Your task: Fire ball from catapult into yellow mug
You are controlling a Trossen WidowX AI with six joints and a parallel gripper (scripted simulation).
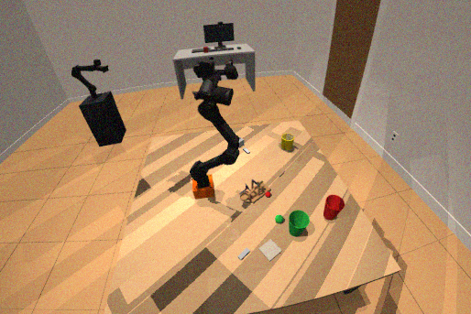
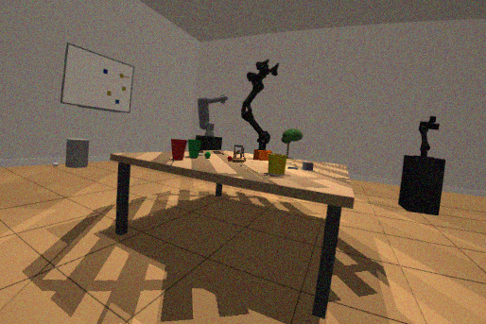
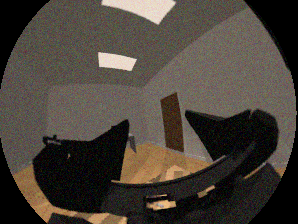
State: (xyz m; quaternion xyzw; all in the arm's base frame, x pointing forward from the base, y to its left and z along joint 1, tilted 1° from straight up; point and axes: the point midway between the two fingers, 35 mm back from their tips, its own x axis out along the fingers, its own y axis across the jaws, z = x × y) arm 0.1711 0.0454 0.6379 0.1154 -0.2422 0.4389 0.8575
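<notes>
Now: the red ball 72 cm below my gripper tip, 21 cm to the right of it and 17 cm ahead of it. The rest, counted from my gripper tip: grey cube (71 cm below, 30 cm to the left, 12 cm ahead); then green ball (71 cm below, 38 cm to the right, 17 cm ahead); then wooden catapult (68 cm below, 18 cm to the right, 7 cm ahead).
</notes>
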